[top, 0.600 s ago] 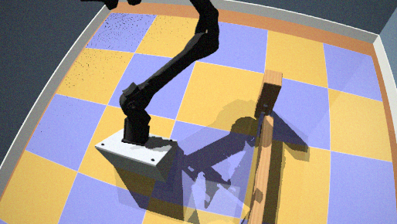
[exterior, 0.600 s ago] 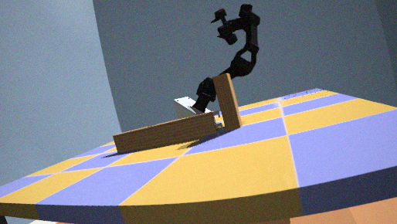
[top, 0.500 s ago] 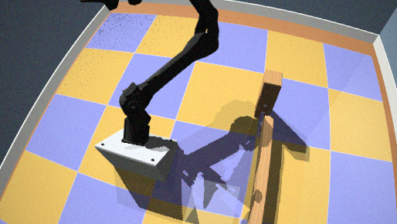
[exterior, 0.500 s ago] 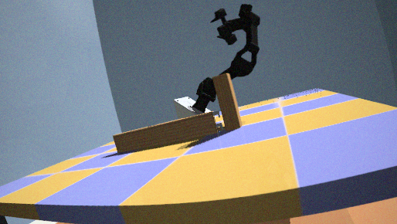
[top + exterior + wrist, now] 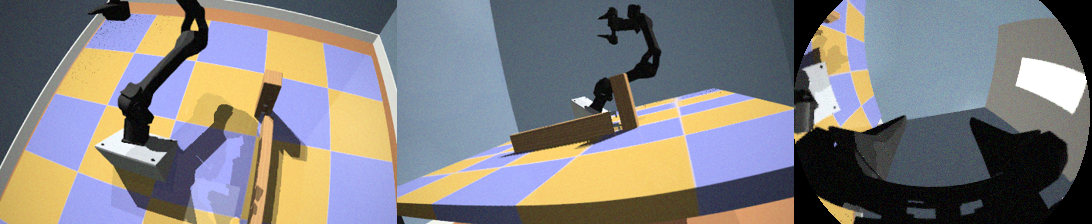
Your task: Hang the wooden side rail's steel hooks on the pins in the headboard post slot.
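Now: gripper tip 400 mm short of the headboard post, 70 mm to the right of it and 400 mm above it.
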